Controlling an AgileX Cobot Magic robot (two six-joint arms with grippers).
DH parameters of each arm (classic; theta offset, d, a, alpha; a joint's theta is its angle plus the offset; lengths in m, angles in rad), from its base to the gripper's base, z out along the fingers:
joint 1: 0 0.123 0 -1.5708
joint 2: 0.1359 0 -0.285 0
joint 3: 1.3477 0 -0.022 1.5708
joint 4: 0 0.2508 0 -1.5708
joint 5: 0 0 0.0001 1.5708
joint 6: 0 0.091 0 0
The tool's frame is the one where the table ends.
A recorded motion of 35 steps. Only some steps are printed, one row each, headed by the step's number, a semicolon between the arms.
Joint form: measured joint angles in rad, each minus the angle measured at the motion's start. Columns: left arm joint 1, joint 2, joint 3, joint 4, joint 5, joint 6; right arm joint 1, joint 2, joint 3, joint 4, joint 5, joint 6.
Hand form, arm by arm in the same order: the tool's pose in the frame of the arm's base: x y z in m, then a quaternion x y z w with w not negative. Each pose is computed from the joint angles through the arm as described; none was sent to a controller.
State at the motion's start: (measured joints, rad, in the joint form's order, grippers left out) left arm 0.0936 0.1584 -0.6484 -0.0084 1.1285 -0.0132; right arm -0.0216 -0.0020 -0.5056 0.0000 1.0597 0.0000
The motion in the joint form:
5: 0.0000 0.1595 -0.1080 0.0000 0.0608 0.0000; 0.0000 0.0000 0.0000 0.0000 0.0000 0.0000
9: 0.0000 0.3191 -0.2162 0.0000 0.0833 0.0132; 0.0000 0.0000 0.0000 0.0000 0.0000 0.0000
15: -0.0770 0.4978 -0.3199 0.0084 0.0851 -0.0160; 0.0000 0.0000 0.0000 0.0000 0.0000 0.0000
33: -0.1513 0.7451 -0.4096 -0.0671 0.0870 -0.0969; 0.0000 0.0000 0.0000 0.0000 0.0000 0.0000
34: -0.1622 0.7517 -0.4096 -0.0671 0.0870 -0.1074; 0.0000 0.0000 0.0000 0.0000 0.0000 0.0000
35: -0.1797 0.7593 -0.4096 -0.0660 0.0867 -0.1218; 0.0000 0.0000 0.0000 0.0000 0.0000 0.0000
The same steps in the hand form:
5: 0.0213 0.0013 0.3367 -0.04767 0.89760 0.01342 0.43801; -0.0057 0.0001 0.2789 0.00919 0.85093 -0.00568 0.52517
9: 0.0472 0.0037 0.3599 -0.04254 0.91345 0.01474 0.40445; -0.0057 0.0001 0.2789 0.00919 0.85093 -0.00568 0.52517
15: 0.0847 0.0014 0.3774 -0.02128 0.92907 -0.00233 0.36928; -0.0057 0.0001 0.2789 0.00919 0.85093 -0.00568 0.52517
33: 0.1442 -0.0148 0.3750 -0.02716 0.95471 -0.06218 0.28968; -0.0057 0.0001 0.2789 0.00919 0.85093 -0.00568 0.52517
34: 0.1457 -0.0165 0.3740 -0.02712 0.95568 -0.06497 0.28586; -0.0057 0.0001 0.2789 0.00919 0.85093 -0.00568 0.52517
35: 0.1473 -0.0191 0.3729 -0.02578 0.95679 -0.06858 0.28139; -0.0057 0.0001 0.2789 0.00919 0.85093 -0.00568 0.52517

